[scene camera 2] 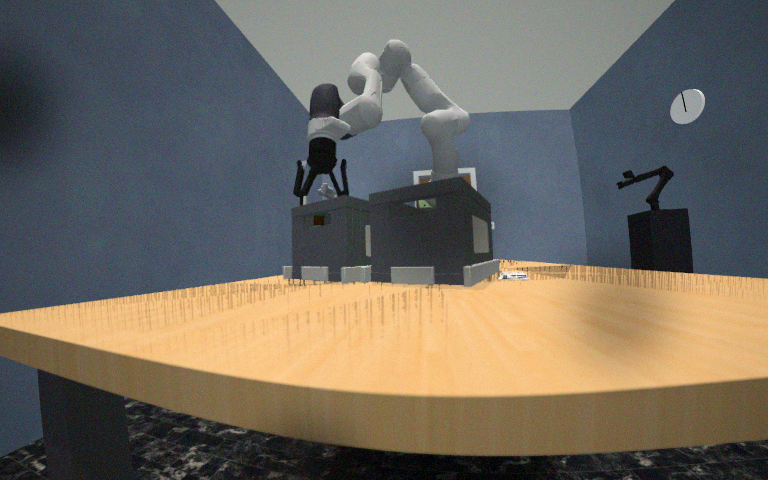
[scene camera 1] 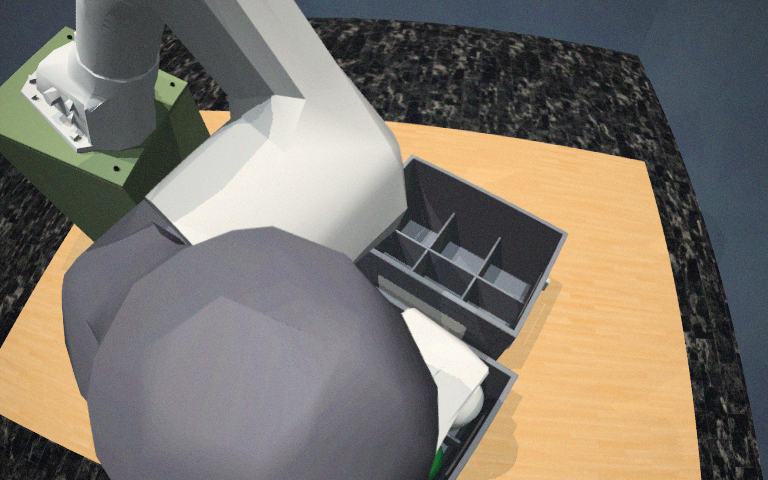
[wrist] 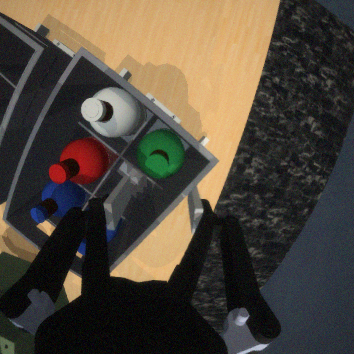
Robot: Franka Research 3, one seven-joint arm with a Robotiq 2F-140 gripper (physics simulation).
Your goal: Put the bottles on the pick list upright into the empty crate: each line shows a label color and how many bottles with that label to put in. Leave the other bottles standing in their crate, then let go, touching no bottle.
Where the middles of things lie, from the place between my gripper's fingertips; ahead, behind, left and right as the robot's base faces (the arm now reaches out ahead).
Now: hand 6 cm above the green bottle (wrist: 160, 153), 3 cm short of it and 2 cm to the right of it. Round my hand: red bottle (wrist: 83, 160) 13 cm to the left, 6 cm below, 3 cm behind.
